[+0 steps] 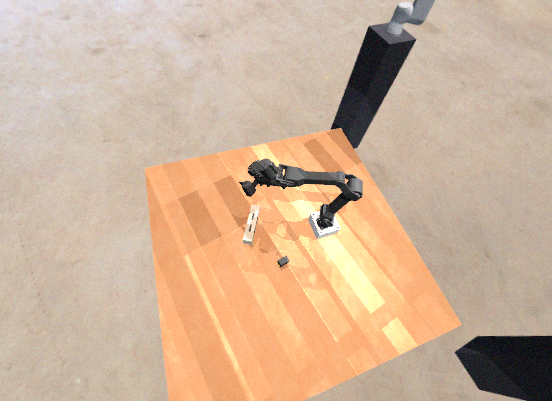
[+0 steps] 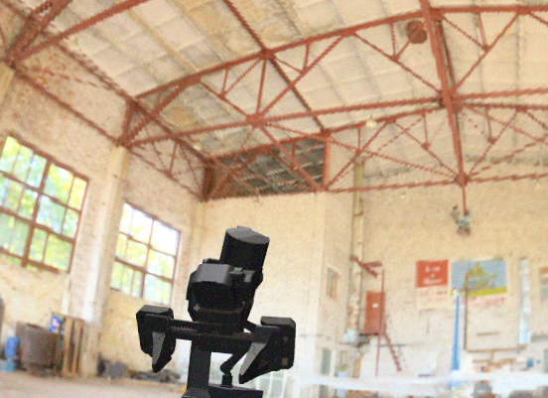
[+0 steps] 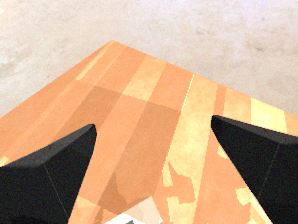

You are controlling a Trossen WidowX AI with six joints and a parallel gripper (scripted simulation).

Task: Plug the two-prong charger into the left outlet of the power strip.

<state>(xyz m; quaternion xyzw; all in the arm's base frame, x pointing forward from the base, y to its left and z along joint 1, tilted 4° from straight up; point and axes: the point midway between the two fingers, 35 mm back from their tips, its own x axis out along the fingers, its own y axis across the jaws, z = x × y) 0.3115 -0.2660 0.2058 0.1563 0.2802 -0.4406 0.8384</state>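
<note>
The grey charger is 3 cm behind my gripper tip, 37 cm to the left of it and 27 cm below it.
</note>
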